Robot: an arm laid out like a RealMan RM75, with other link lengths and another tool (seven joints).
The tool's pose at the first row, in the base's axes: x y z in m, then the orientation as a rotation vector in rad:
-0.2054, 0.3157, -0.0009, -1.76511, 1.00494, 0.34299
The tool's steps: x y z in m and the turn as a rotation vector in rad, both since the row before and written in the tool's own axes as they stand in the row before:
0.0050, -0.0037, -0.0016, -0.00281, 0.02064, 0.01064
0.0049, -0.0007, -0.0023, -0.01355, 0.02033, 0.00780
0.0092, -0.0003, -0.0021, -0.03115, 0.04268, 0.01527
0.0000, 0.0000, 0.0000, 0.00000, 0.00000, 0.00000
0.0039, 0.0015, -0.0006, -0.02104, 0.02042, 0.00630
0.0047, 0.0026, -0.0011, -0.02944, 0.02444, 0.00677
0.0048, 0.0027, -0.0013, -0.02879, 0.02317, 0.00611
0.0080, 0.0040, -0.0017, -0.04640, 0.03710, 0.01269
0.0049, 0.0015, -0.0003, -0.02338, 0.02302, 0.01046
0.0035, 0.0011, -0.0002, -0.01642, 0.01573, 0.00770
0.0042, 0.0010, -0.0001, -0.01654, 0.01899, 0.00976
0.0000, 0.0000, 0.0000, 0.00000, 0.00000, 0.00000
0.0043, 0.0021, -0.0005, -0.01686, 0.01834, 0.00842
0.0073, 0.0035, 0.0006, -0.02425, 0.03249, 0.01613
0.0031, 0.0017, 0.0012, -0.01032, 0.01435, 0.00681
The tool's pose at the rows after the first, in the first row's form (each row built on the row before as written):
-0.1999, 0.3124, -0.0011, -1.76962, 1.02928, 0.33363
-0.1970, 0.3081, -0.0028, -1.78482, 1.05081, 0.32878
-0.1919, 0.3017, -0.0075, -1.81942, 1.09520, 0.31922
-0.1919, 0.3017, -0.0075, -1.81942, 1.09520, 0.31922
-0.1910, 0.2989, -0.0105, -1.84178, 1.11571, 0.31761
-0.1907, 0.2950, -0.0143, -1.87263, 1.13970, 0.31775
-0.1906, 0.2907, -0.0180, -1.90277, 1.16222, 0.31818
-0.1900, 0.2838, -0.0239, -1.94968, 1.20129, 0.32052
-0.1888, 0.2801, -0.0273, -1.97265, 1.22796, 0.31966
-0.1880, 0.2774, -0.0297, -1.98835, 1.24684, 0.31960
-0.1868, 0.2743, -0.0325, -2.00418, 1.26997, 0.31746
-0.1868, 0.2743, -0.0325, -2.00418, 1.26997, 0.31746
-0.1866, 0.2705, -0.0355, -2.02071, 1.29140, 0.31547
-0.1861, 0.2650, -0.0414, -2.04436, 1.33035, 0.30837
-0.1860, 0.2631, -0.0446, -2.05458, 1.34725, 0.30473

